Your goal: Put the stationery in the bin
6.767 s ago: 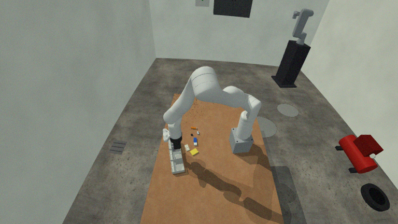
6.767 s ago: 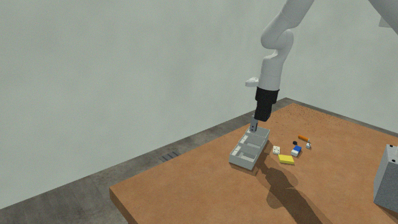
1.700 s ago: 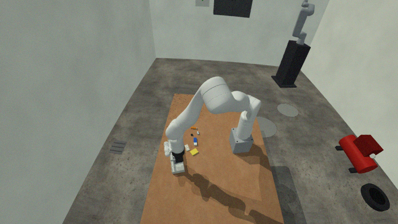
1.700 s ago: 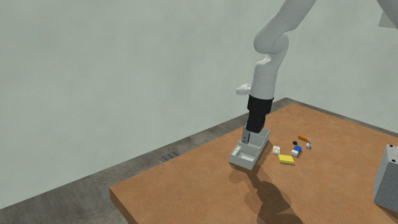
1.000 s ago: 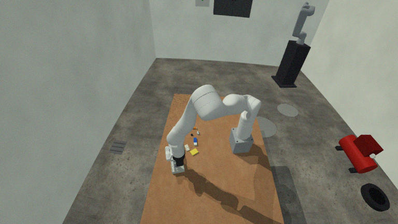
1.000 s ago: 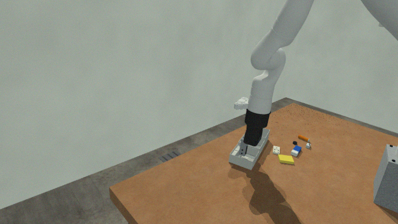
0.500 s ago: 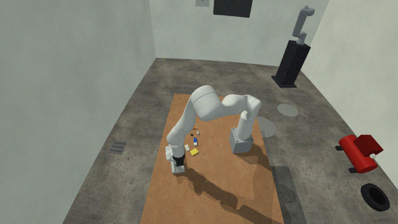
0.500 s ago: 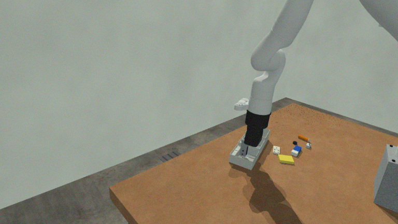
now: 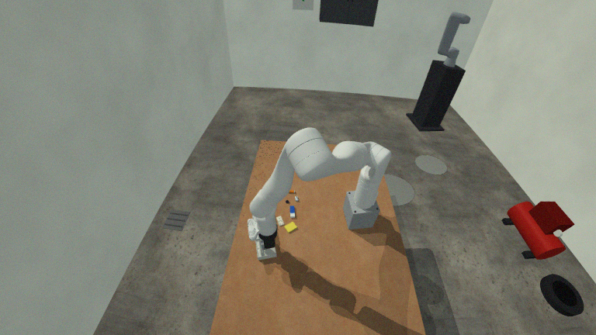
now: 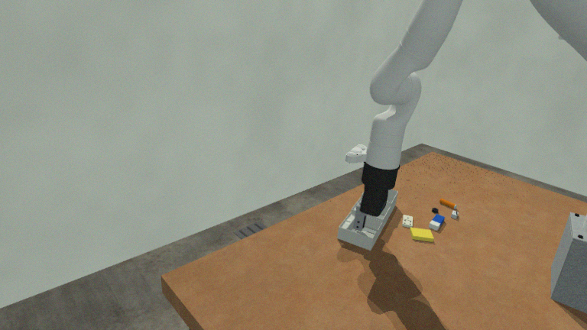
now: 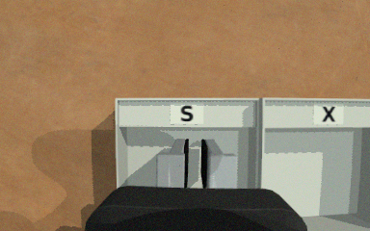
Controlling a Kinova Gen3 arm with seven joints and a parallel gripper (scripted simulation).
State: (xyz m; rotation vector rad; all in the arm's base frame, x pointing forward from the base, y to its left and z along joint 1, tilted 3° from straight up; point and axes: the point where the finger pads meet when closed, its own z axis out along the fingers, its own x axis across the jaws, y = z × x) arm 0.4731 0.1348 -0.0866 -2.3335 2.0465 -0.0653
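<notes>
My gripper is now 28 cm to the left of the white sharpener, 17 cm past it and 3 cm above it. From my hand the other things lie so: sticky notes: 13 cm behind, 10 cm to the right, 3 cm below; white domino: 14 cm to the right, 8 cm behind, 3 cm below; grey three-compartment bin: 8 cm to the right, 1 cm below, 1 cm ahead.
</notes>
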